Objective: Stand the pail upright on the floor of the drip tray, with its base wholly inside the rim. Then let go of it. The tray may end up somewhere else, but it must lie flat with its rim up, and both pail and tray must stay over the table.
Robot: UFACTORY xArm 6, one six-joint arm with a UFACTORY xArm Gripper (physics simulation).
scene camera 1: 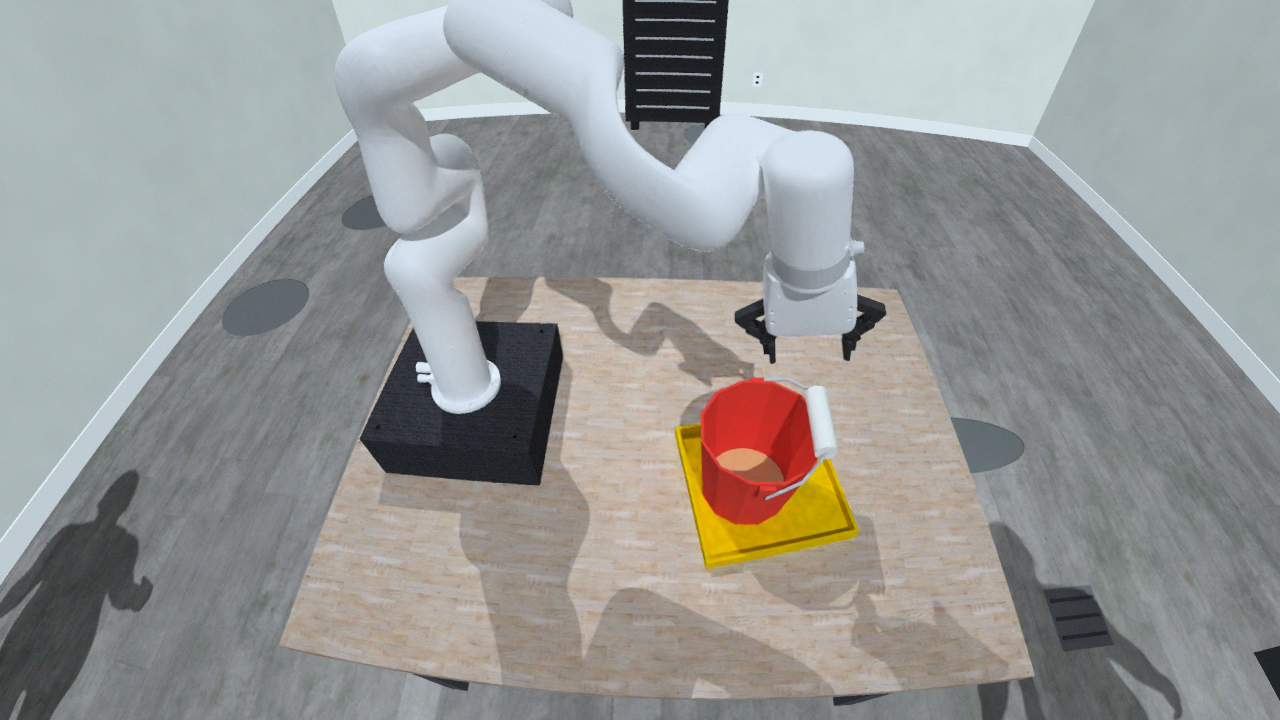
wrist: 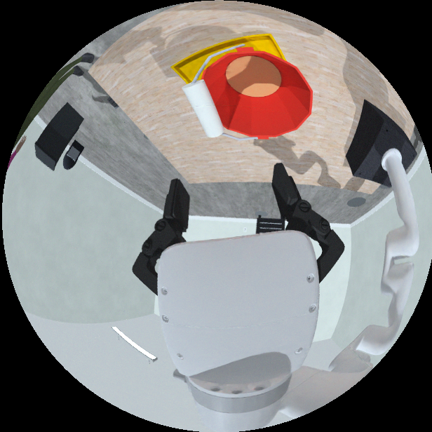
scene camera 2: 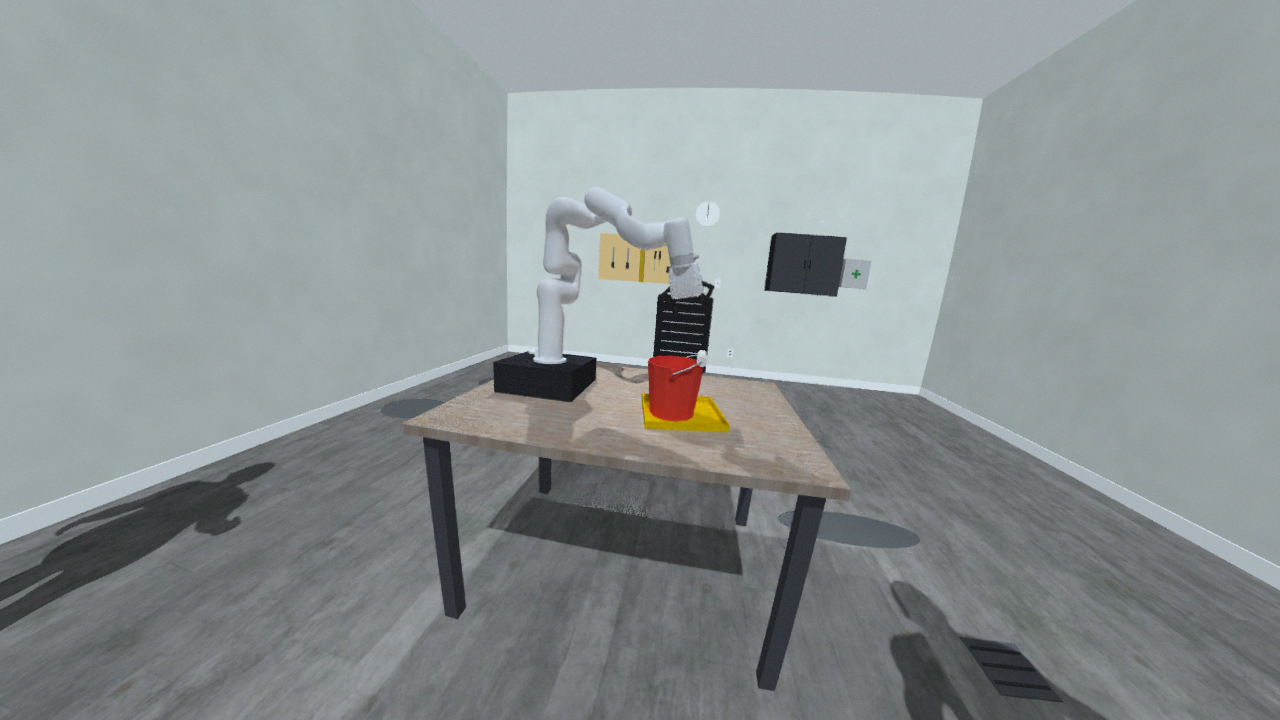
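Pixels of known places: gripper, fingertip midpoint: (scene camera 1: 809, 352) (scene camera 2: 690, 315); arm's base, origin of the base link: (scene camera 1: 466, 385) (scene camera 2: 549, 360).
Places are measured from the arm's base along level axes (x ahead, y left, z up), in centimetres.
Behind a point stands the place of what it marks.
Note:
The red pail (scene camera 1: 744, 501) {x 47.4, y -18.9, z 0.7 cm} (scene camera 2: 674, 389) {x 50.3, y -18.9, z 0.6 cm} (wrist: 265, 117) stands upright on the yellow drip tray (scene camera 1: 805, 528) {x 59.6, y -18.2, z -10.3 cm} (scene camera 2: 712, 415) {x 63.3, y -8.3, z -10.3 cm} (wrist: 187, 68). Its base looks inside the rim, close to the tray's left side in scene camera 1; the back of the base is hidden. The pail's white handle grip (scene camera 1: 821, 420) {x 57.1, y -11.3, z 11.2 cm} (scene camera 2: 701, 359) {x 57.5, y -15.7, z 10.3 cm} (wrist: 204, 110) leans out over its right side in scene camera 1. The tray lies flat on the table, rim up. My gripper (scene camera 1: 810, 358) {x 52.7, y -9.4, z 22.9 cm} (wrist: 227, 179) is wide open and empty, above and behind the pail in scene camera 1, apart from the pail and handle.
The wooden table (scene camera 1: 626, 537) {x 30.0, y -20.9, z -10.7 cm} (scene camera 2: 554, 429) {x 18.1, y -35.1, z -10.7 cm} bears the tray well in from its edges. The black base block (scene camera 1: 456, 447) {x 2.2, y -13.0, z 0.5 cm} (scene camera 2: 537, 376) {x 1.4, y -13.0, z -2.7 cm} (wrist: 372, 142) under my arm stands at the table's left in scene camera 1. A dark drawer cabinet (scene camera 1: 675, 62) (scene camera 2: 682, 326) stands beyond the table.

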